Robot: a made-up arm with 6 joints. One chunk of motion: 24 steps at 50 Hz.
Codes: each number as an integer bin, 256 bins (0 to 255) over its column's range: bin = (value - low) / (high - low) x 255, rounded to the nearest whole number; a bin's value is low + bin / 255 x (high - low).
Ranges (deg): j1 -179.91..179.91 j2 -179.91..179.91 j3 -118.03..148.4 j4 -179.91..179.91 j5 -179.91..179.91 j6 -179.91..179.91
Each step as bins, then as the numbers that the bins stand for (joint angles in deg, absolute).
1 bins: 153 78 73 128 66 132
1 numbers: 35.98 -69.85 -41.76 0.71 -86.78 6.35
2 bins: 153 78 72 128 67 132
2 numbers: 35.98 -69.85 -42.80 0.71 -85.37 6.35
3 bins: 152 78 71 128 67 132
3 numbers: 34.57 -69.85 -43.85 0.71 -85.37 6.35
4 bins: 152 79 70 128 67 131
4 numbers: 34.57 -68.44 -44.89 0.71 -85.37 4.94
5 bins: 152 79 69 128 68 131
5 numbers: 34.57 -68.44 -45.94 0.71 -83.96 4.94
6 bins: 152 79 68 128 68 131
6 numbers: 34.57 -68.44 -46.98 0.71 -83.96 4.94
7 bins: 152 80 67 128 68 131
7 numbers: 34.57 -67.03 -48.03 0.71 -83.96 4.94
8 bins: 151 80 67 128 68 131
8 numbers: 33.16 -67.03 -48.03 0.71 -83.96 4.94
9 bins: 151 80 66 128 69 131
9 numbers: 33.16 -67.03 -49.07 0.71 -82.55 4.94
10 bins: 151 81 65 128 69 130
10 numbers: 33.16 -65.61 -50.12 0.71 -82.55 3.53
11 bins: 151 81 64 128 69 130
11 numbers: 33.16 -65.61 -51.16 0.71 -82.55 3.53
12 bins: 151 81 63 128 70 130
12 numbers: 33.16 -65.61 -52.21 0.71 -81.14 3.53
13 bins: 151 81 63 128 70 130
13 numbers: 33.16 -65.61 -52.21 0.71 -81.14 3.53
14 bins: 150 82 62 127 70 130
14 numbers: 31.75 -64.20 -53.25 -0.71 -81.14 3.53
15 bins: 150 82 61 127 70 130
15 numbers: 31.75 -64.20 -54.30 -0.71 -81.14 3.53
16 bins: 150 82 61 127 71 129
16 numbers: 31.75 -64.20 -54.30 -0.71 -79.72 2.12
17 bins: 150 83 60 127 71 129
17 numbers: 31.75 -62.79 -55.34 -0.71 -79.72 2.12
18 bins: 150 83 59 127 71 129
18 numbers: 31.75 -62.79 -56.39 -0.71 -79.72 2.12
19 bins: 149 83 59 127 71 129
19 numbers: 30.34 -62.79 -56.39 -0.71 -79.72 2.12
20 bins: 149 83 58 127 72 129
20 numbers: 30.34 -62.79 -57.43 -0.71 -78.31 2.12
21 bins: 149 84 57 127 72 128
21 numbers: 30.34 -61.38 -58.48 -0.71 -78.31 0.71
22 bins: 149 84 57 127 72 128
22 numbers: 30.34 -61.38 -58.48 -0.71 -78.31 0.71
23 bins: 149 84 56 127 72 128
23 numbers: 30.34 -61.38 -59.52 -0.71 -78.31 0.71
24 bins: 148 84 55 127 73 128
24 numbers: 28.93 -61.38 -60.56 -0.71 -76.90 0.71
